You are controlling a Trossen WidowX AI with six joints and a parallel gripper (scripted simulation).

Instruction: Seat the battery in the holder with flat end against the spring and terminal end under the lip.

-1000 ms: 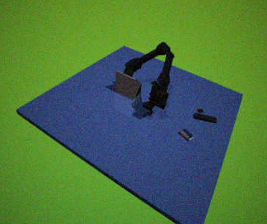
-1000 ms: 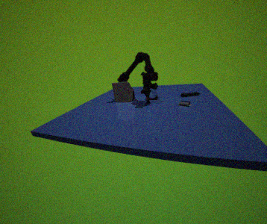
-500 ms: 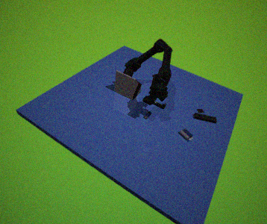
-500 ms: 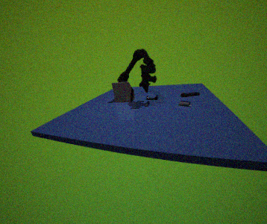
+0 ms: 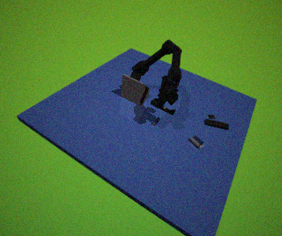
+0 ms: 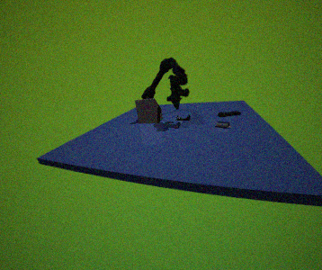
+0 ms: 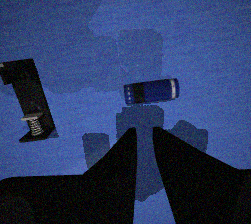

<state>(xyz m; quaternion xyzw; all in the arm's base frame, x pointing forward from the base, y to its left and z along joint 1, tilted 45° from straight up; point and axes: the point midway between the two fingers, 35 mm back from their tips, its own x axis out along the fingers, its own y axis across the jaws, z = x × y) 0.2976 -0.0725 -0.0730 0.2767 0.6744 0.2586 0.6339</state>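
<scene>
Now: the battery 2 cm to the right of my gripper tip and 11 cm below it.
</scene>
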